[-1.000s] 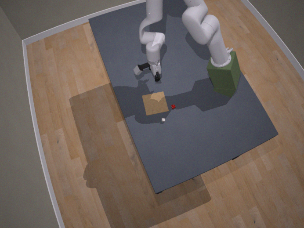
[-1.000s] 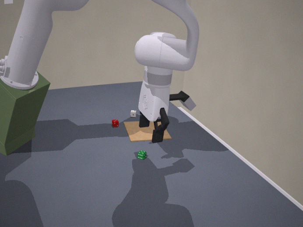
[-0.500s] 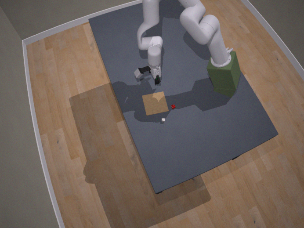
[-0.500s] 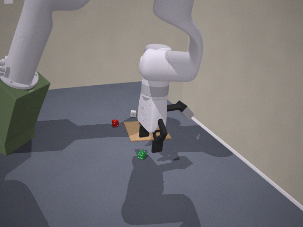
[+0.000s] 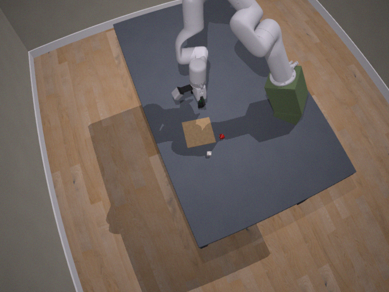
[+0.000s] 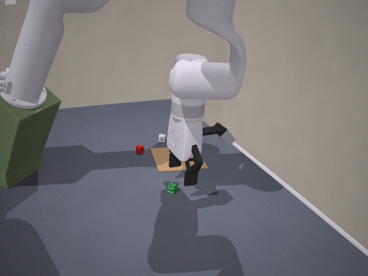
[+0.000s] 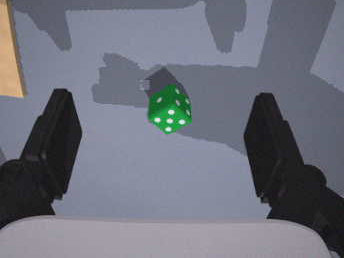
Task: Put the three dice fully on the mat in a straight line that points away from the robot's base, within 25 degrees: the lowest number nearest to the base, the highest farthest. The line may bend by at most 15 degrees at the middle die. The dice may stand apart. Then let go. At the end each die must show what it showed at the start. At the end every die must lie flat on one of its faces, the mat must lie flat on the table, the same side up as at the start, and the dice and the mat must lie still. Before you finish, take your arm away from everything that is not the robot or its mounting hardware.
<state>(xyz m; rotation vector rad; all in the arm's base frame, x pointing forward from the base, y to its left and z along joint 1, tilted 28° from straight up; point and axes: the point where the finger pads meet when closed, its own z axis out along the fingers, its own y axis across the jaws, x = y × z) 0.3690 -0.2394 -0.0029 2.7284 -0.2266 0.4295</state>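
Now: hand 40 mm above the green die and 30 mm past it. Round my hand: mat (140 mm to the left, 90 mm ahead, 50 mm below); then red die (220 mm to the left, 40 mm below, 10 mm ahead); then white die (260 mm to the left, 120 mm ahead, 40 mm below).
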